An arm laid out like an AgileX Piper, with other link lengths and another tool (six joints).
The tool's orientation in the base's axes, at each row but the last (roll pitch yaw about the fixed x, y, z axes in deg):
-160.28 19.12 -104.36
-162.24 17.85 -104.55
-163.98 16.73 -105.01
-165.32 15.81 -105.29
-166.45 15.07 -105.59
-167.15 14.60 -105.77
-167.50 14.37 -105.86
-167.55 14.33 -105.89
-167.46 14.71 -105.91
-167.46 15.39 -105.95
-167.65 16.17 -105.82
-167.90 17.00 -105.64
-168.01 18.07 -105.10
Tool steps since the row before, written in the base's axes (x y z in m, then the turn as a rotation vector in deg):
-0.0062 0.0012 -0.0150 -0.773 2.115 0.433
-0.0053 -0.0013 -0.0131 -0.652 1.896 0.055
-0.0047 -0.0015 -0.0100 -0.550 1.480 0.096
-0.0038 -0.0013 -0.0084 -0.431 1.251 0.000
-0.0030 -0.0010 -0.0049 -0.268 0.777 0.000
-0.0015 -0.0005 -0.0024 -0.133 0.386 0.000
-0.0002 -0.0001 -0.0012 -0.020 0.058 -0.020
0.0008 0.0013 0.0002 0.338 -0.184 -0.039
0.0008 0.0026 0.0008 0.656 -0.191 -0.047
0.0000 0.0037 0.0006 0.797 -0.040 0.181
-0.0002 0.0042 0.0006 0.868 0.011 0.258
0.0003 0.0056 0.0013 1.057 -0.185 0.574
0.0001 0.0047 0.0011 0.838 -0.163 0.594
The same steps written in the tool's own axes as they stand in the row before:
0.0053 0.0107 0.0111 -1.897 1.266 -0.242
0.0065 0.0081 0.0097 -1.608 1.195 0.100
0.0054 0.0064 0.0073 -1.260 0.956 0.015
0.0045 0.0051 0.0064 -1.052 0.797 0.099
0.0030 0.0035 0.0035 -0.653 0.495 0.062
0.0015 0.0017 0.0018 -0.324 0.246 0.031
0.0004 0.0004 0.0011 -0.044 0.041 0.024
-0.0015 -0.0004 0.0003 0.091 -0.363 0.097
-0.0028 -0.0001 -0.0001 0.016 -0.657 0.192
-0.0036 0.0011 0.0001 -0.222 -0.786 0.045
-0.0040 0.0014 0.0002 -0.309 -0.851 0.003
-0.0056 0.0013 0.0001 -0.270 -1.153 -0.282
-0.0047 0.0012 0.0001 -0.242 -0.946 -0.357

